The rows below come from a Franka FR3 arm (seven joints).
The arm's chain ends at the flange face. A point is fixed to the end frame.
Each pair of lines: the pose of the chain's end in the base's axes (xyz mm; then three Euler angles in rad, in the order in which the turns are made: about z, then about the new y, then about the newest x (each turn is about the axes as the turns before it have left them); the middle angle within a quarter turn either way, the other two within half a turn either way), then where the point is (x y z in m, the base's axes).
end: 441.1 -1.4 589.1 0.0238 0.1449 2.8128
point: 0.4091 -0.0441 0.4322
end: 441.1 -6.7 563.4 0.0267 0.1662 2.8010
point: 0.4060 -0.0515 0.4077
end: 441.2 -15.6 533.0 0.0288 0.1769 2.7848
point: 0.4048 -0.0631 0.3784
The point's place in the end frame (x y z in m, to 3 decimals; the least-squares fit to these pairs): -0.010 -0.012 0.165
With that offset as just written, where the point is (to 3 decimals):
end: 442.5 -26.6 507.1 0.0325 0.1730 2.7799
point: 0.407 -0.075 0.353
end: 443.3 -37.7 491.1 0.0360 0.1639 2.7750
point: 0.409 -0.087 0.337
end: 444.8 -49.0 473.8 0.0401 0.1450 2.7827
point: 0.414 -0.097 0.318
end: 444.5 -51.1 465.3 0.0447 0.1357 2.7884
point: 0.415 -0.098 0.309
